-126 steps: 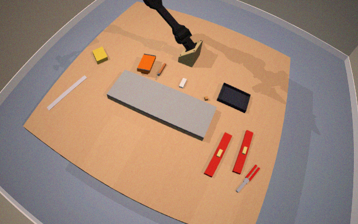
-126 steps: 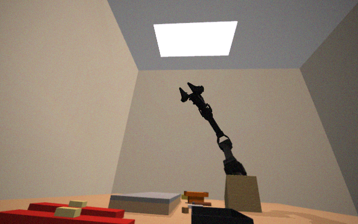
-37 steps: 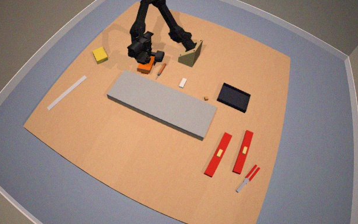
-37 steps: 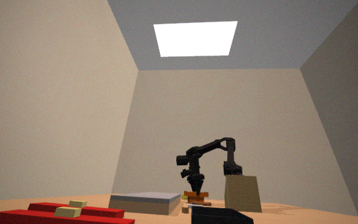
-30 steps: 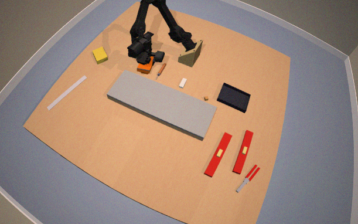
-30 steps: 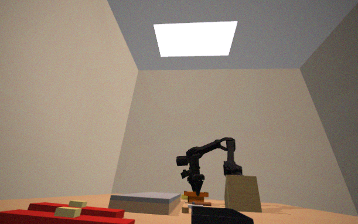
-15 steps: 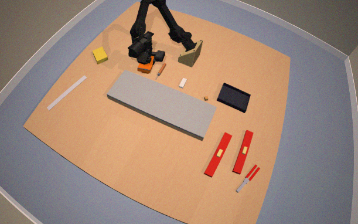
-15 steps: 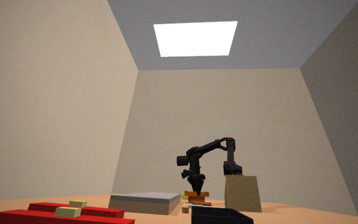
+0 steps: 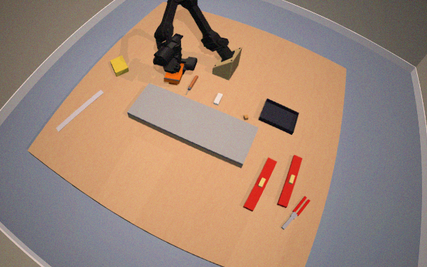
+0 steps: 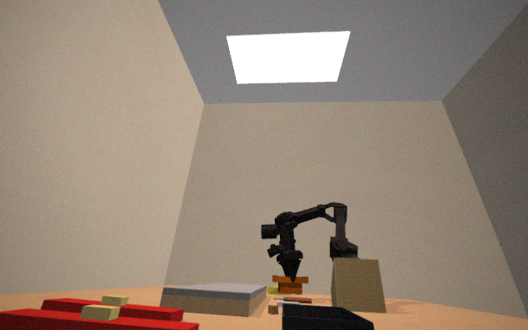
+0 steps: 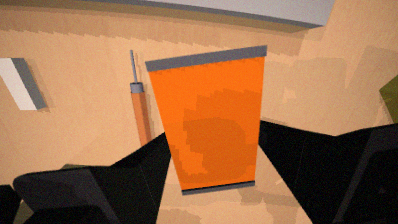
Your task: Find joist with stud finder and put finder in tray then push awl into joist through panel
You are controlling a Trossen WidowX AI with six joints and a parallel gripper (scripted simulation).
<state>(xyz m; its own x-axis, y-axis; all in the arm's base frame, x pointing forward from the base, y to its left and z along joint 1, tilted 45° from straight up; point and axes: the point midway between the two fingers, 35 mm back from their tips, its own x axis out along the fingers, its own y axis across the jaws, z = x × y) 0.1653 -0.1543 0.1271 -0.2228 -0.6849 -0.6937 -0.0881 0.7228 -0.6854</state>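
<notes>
The awl is 8 cm to the left of my gripper tip, 5 cm below it and 2 cm ahead of it. Round my gripper tip: white block (22 cm to the left, 5 cm below, 4 cm ahead); square indicator (4 cm below, 3 cm behind); orange stud finder (3 cm below, 1 cm behind).
</notes>
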